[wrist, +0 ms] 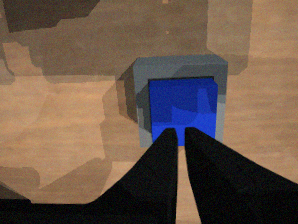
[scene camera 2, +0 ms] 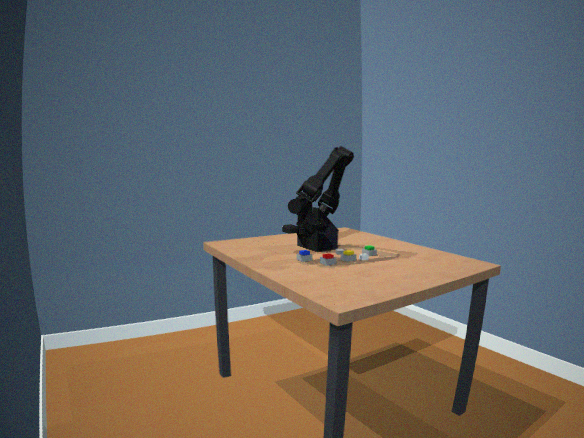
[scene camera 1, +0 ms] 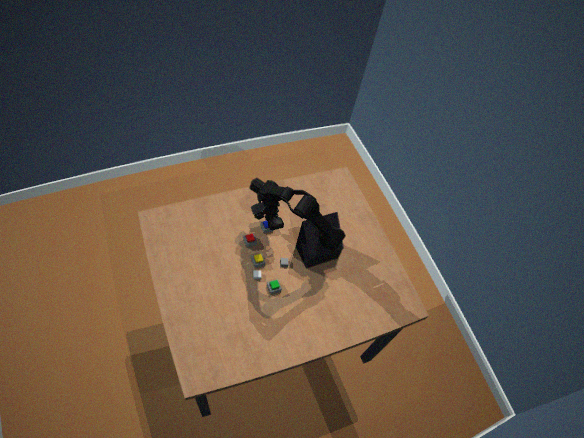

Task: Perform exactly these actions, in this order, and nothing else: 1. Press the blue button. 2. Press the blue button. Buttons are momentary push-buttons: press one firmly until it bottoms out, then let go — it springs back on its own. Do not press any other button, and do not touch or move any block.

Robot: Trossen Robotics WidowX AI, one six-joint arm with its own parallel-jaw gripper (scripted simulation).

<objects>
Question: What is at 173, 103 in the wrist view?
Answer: A blue button.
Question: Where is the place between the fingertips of my gripper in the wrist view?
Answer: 179, 137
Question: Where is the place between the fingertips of my gripper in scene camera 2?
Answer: At 304, 247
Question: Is my gripper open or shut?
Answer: Shut.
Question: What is my gripper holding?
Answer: Nothing.
</objects>
